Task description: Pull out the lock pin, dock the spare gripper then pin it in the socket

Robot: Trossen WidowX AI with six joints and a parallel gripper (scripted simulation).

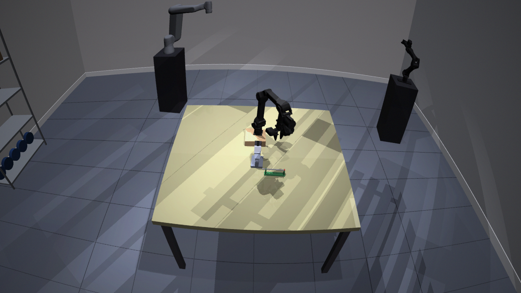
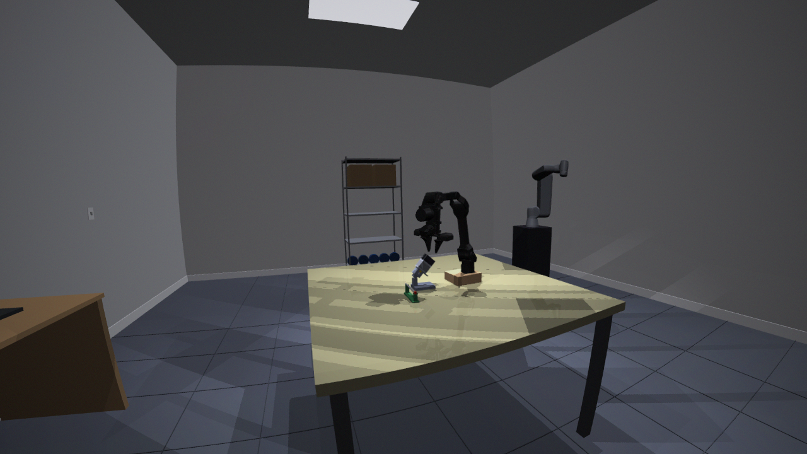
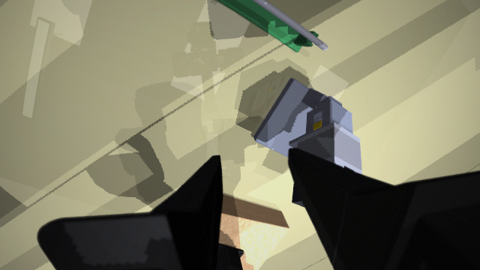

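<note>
Right now the green rack is 110 mm ahead of my gripper tip, 10 mm to the left of it and 190 mm below it. From my gripper tip the other things lie so: mount: 30 mm ahead, 120 mm to the right, 160 mm below; then spare gripper: 10 mm ahead, 130 mm to the right, 90 mm below.
</note>
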